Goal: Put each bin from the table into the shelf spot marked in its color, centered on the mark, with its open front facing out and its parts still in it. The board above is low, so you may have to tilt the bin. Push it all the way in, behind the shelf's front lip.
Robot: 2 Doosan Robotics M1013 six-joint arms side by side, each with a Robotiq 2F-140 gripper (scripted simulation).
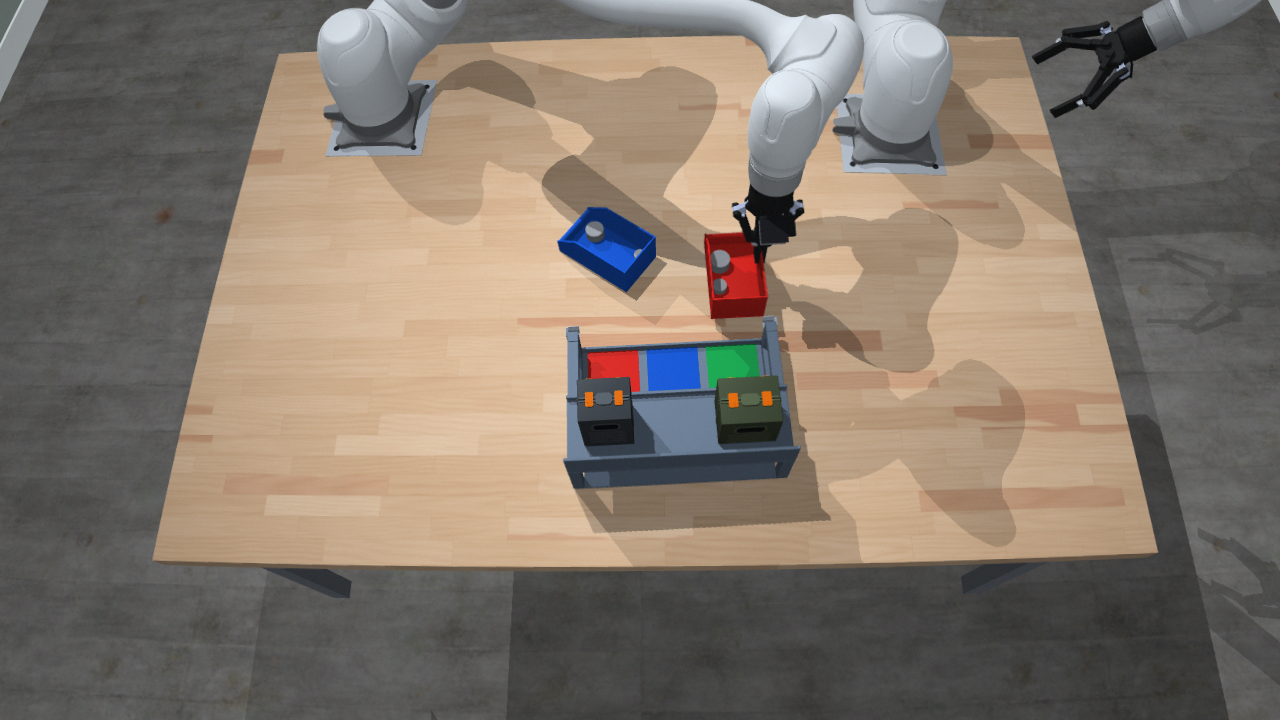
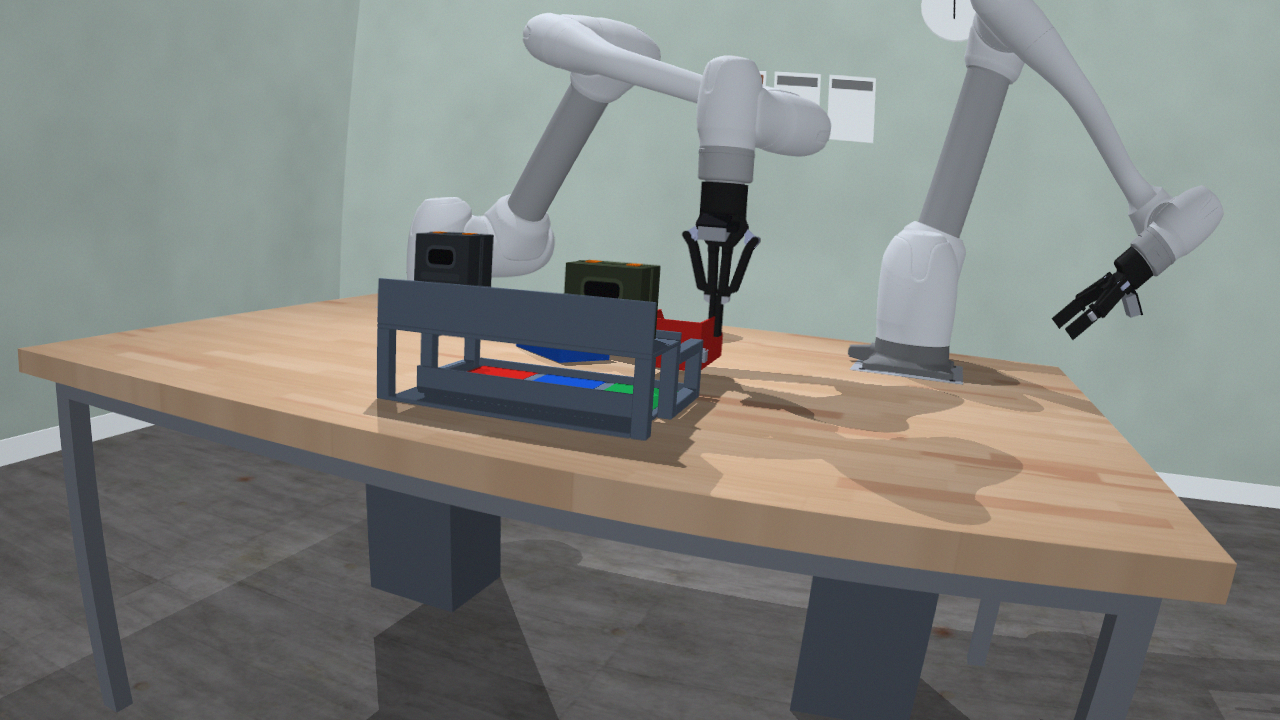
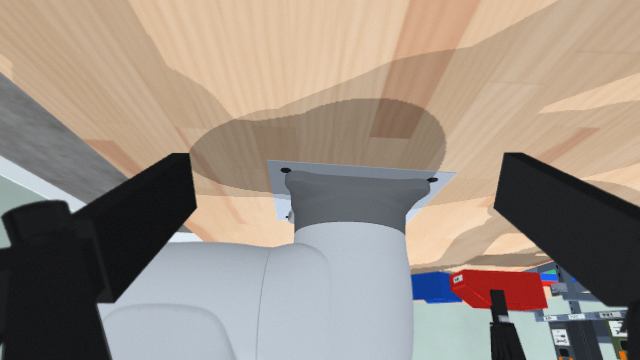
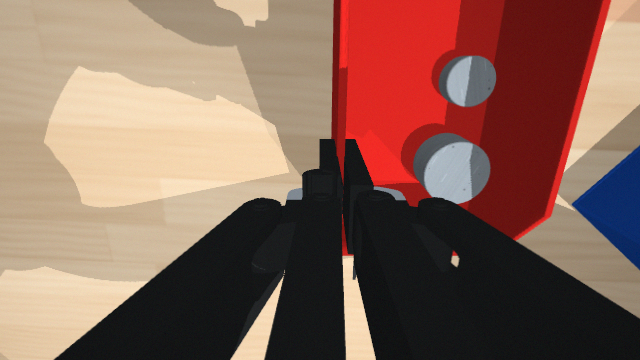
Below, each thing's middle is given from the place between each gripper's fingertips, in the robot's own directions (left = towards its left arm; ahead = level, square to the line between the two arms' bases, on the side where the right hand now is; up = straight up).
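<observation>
My right gripper (image 2: 714,335) is 3 cm short of the red bin (image 1: 744,278), 5 cm to the left of it and 4 cm above it. There's a blue bin (image 1: 622,238) as well, and that's 30 cm to the right of my right hand, 4 cm behind it and 7 cm below it. Going by their middles, of the things named here the red bin is the nearest to my right gripper.
From my left hand (image 1: 1043,86), the red bin is 66 cm to the right, 47 cm ahead and 6 cm below. The blue bin is 91 cm to the right of my left hand, 40 cm ahead of it and 8 cm below it, so going by its middle, the blue bin is nearer to my right gripper than to my left hand.
</observation>
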